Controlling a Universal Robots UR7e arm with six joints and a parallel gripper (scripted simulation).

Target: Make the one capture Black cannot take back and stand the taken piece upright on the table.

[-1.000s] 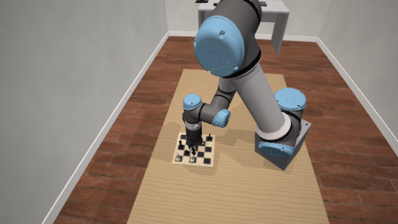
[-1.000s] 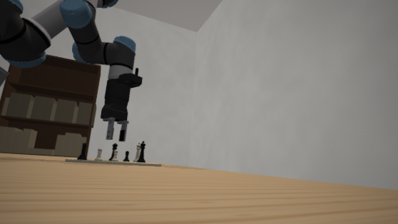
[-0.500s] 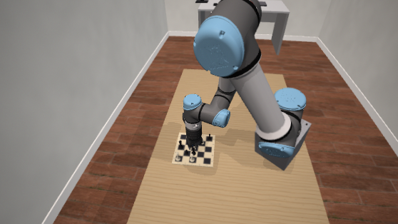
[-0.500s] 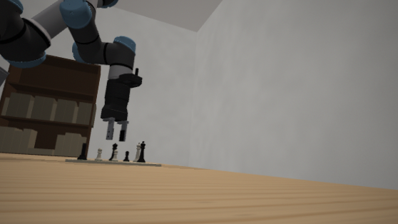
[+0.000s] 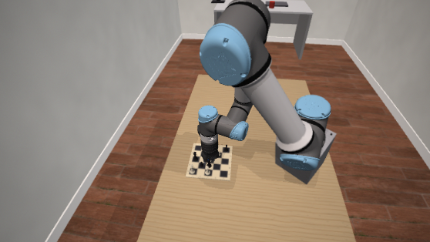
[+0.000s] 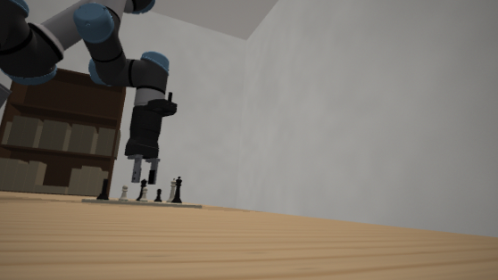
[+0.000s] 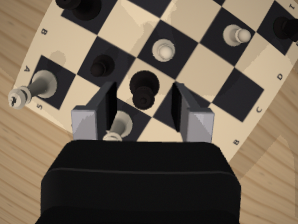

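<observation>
My hand is 40 mm short of the black pawn and 50 mm above it. The rest, counted from my hand: chessboard (40 mm to the right, 60 mm below).
</observation>
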